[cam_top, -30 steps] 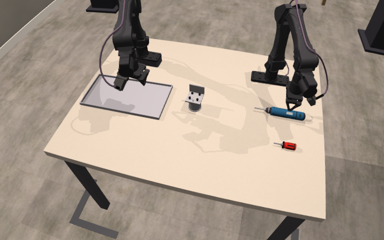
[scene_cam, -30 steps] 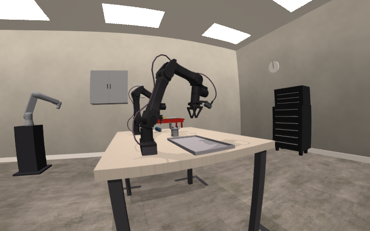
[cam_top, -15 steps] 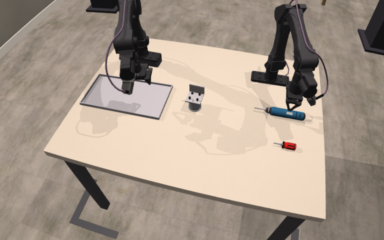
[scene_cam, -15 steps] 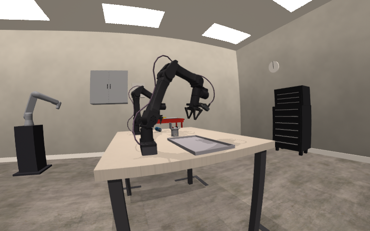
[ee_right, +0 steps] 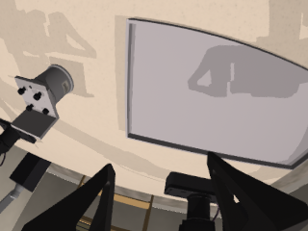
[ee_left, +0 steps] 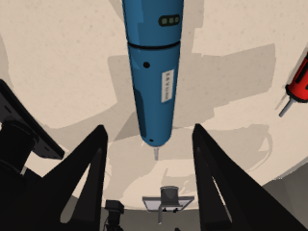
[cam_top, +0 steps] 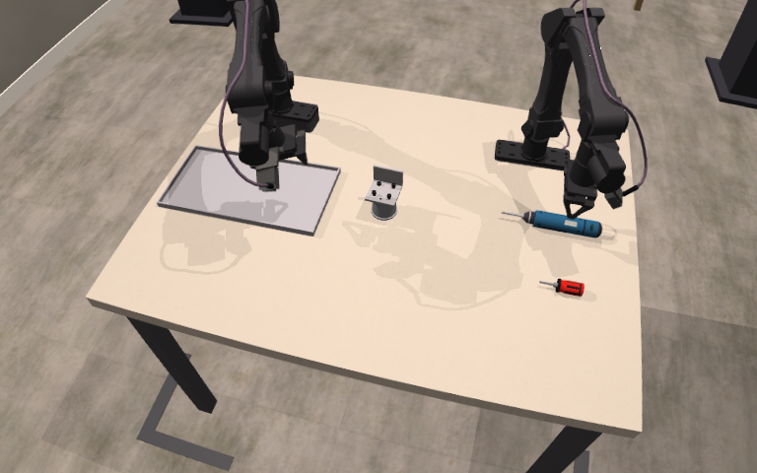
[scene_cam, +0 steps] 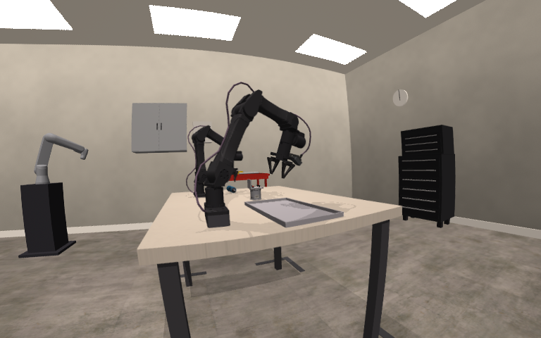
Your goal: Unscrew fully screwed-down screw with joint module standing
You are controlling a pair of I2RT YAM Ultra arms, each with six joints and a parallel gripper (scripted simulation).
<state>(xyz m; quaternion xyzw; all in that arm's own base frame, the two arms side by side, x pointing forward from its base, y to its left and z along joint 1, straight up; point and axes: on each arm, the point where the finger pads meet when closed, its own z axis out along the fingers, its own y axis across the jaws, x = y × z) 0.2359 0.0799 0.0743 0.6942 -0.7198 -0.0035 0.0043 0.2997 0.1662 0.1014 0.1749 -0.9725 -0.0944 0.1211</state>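
Right now the grey L-shaped bracket is 3 cm behind my right hand, 21 cm to the left of it and 7 cm below it. From my right hand the other things lie so: shallow grey tray: 3 cm behind, 14 cm to the right, 13 cm below; small red-handled screwdriver: 10 cm ahead, 64 cm to the left, 12 cm below.
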